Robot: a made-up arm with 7 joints.
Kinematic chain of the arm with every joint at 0, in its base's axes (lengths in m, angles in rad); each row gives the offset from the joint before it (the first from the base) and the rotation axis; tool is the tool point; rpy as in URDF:
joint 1: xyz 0.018 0.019 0.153 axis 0 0.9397 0.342
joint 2: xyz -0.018 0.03 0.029 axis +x
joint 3: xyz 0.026 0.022 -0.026 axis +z
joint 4: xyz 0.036 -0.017 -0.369 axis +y
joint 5: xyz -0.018 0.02 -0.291 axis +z
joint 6: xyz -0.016 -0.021 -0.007 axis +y
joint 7: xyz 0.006 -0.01 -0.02 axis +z
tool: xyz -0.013 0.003 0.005 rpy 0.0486 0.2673 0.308
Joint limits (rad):
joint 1: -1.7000..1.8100
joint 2: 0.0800..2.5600
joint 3: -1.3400..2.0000
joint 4: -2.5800..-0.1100
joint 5: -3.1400..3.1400
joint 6: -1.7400..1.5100
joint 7: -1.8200..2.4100
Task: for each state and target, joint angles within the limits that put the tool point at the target. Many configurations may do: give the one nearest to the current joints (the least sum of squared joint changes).
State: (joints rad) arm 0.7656 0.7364 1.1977 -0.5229 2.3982 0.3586 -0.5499
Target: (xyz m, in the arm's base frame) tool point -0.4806 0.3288 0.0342
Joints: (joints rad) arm 1.2512 0.0800 1.4373 -1.2344 2.4221 0.4329 -0.5003
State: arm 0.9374 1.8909 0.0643 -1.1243 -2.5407 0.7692 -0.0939
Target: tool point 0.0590 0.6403 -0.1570
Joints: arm 0.3972 1.0626 -0.1650 -0.6824 -2.4689 0.6091 -0.1119
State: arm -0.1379 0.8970 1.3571 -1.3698 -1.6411 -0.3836 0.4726
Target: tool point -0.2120 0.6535 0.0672
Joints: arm 0.4320 0.8060 1.8066 -1.1197 -1.6709 -0.3612 0.4818
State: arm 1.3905 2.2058 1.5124 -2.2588 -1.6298 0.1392 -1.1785
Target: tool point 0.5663 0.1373 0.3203
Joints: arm 1.3476 2.5245 1.5212 -1.6163 -1.5977 0.1450 -1.1770
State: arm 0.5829 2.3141 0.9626 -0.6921 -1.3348 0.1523 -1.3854
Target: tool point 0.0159 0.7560 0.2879
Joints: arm 0.6626 1.5817 0.8953 -0.3902 -1.3147 0.1566 -1.3939
